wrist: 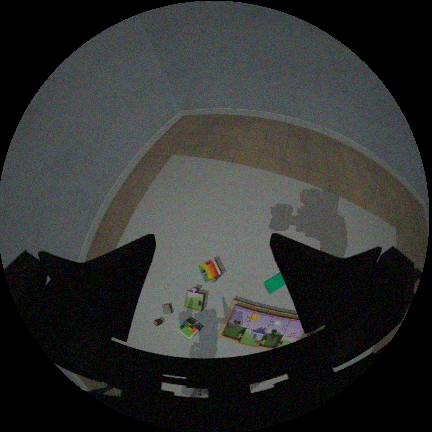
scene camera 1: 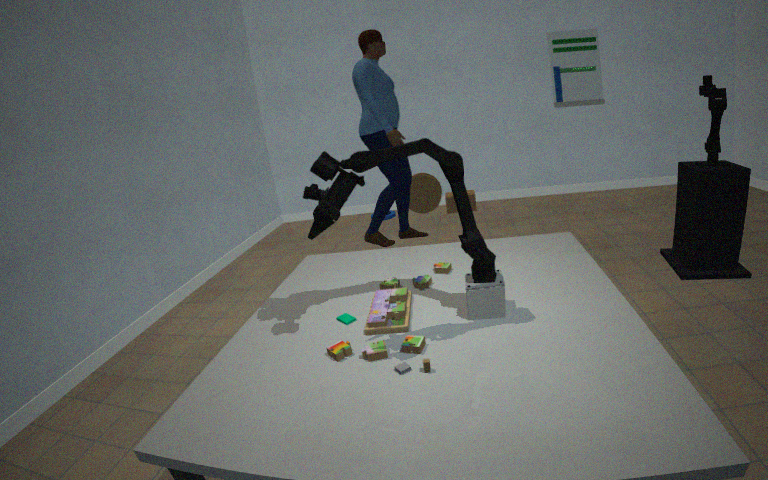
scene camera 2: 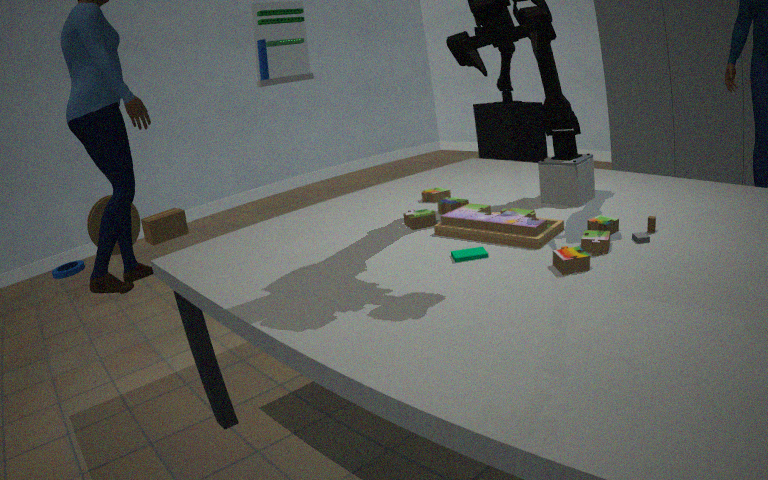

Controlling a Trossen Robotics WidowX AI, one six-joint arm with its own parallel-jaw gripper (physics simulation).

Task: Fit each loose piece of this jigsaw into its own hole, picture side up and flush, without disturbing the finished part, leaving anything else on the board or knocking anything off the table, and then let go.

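The jigsaw board (scene camera 1: pixel 387 331) (scene camera 2: pixel 491 236) (wrist: pixel 270 306), a wooden tray with a lilac and green picture partly filled, lies on the table. Near its one end lie a red-orange piece (scene camera 1: pixel 339 349) (scene camera 2: pixel 571 260) (wrist: pixel 210 270), a pink-green piece (scene camera 1: pixel 374 351) (scene camera 2: pixel 595 241) (wrist: pixel 194 300) and a green-orange piece (scene camera 1: pixel 412 344) (scene camera 2: pixel 603 224) (wrist: pixel 190 327). Beyond its other end lie a green piece (scene camera 1: pixel 389 283) (scene camera 2: pixel 419 218), a blue-green piece (scene camera 1: pixel 421 281) (scene camera 2: pixel 453 204) and another orange-green piece (scene camera 1: pixel 442 267) (scene camera 2: pixel 435 195). All show picture side up. My gripper (scene camera 1: pixel 310 236) (wrist: pixel 213 239) is open and empty, high above the table.
A flat green block (scene camera 1: pixel 346 318) (scene camera 2: pixel 469 254) (wrist: pixel 274 283) lies beside the board. A grey block (scene camera 1: pixel 402 368) (scene camera 2: pixel 640 237) (wrist: pixel 168 308) and a small brown block (scene camera 1: pixel 426 365) (scene camera 2: pixel 651 224) (wrist: pixel 158 322) lie near the loose pieces. The arm's grey base (scene camera 1: pixel 485 300) (scene camera 2: pixel 566 182) stands on the table.
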